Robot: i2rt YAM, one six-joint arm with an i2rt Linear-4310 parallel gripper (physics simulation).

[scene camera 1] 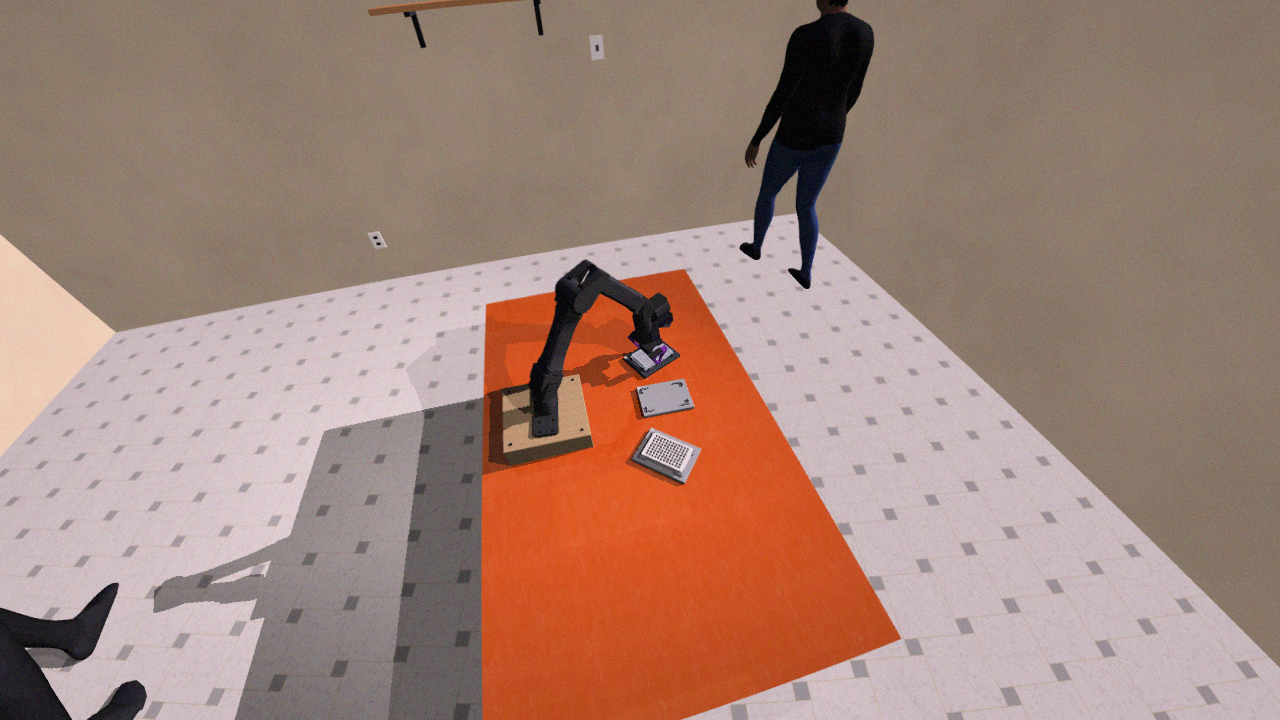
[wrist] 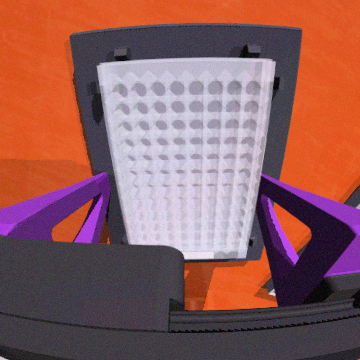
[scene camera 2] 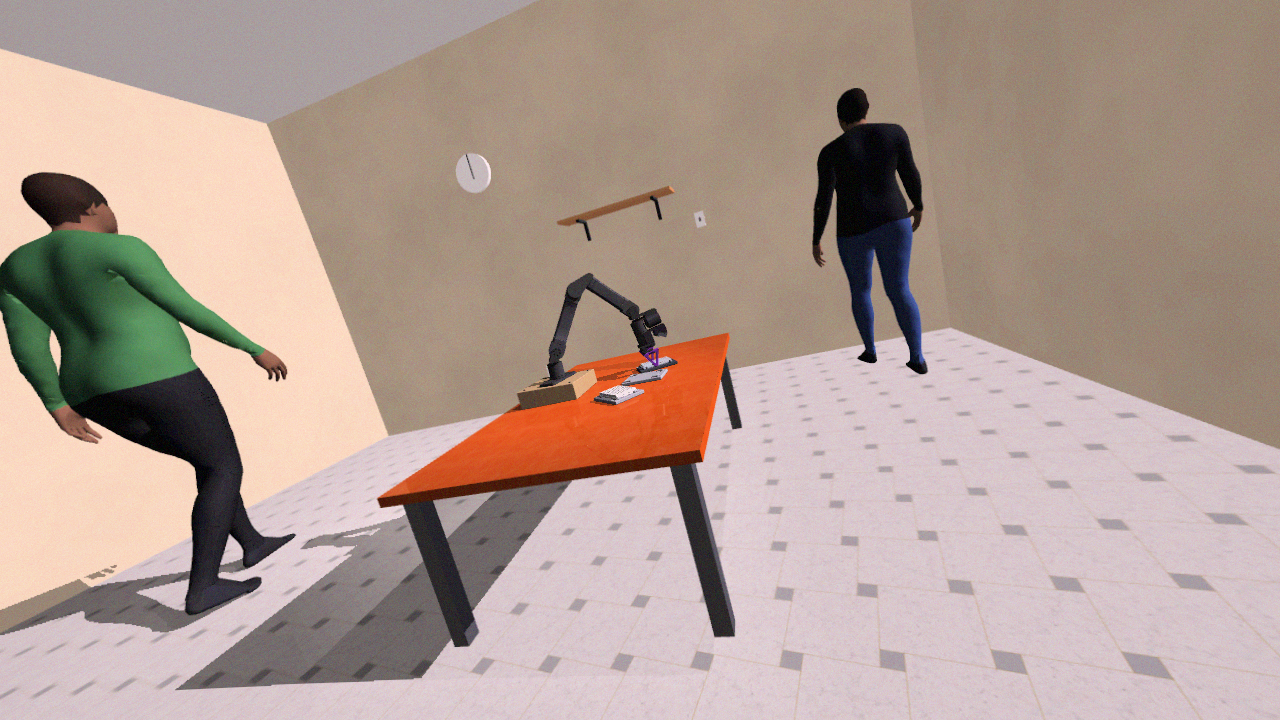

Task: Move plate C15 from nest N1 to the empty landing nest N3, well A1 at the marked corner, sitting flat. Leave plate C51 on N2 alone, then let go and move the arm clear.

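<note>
A clear many-welled plate (scene camera 1: 639,360) (wrist: 187,120) sits in the dark nest (scene camera 1: 648,372) (wrist: 185,42) at the far end of the row; I take it as C15 on N1, though no label is readable. My gripper (scene camera 1: 650,349) (scene camera 2: 651,358) (wrist: 181,180) is open, its purple fingers standing on either side of the plate's long sides, close to them. Whether they touch is unclear. The near end of the plate is partly hidden by the gripper body in the wrist view. The empty grey nest (scene camera 1: 665,398) (scene camera 2: 644,377), N3, is in the middle. A white plate (scene camera 1: 669,452) (scene camera 2: 619,392), apparently C51, sits on the nearest grey nest (scene camera 1: 683,478).
The arm stands on a wooden base block (scene camera 1: 572,411) (scene camera 2: 559,391) at the left side of the orange table (scene camera 1: 644,573) (scene camera 2: 572,447). The empty nest lies between the two loaded ones. Two people (scene camera 2: 116,322) (scene camera 2: 868,179) stand away from the table.
</note>
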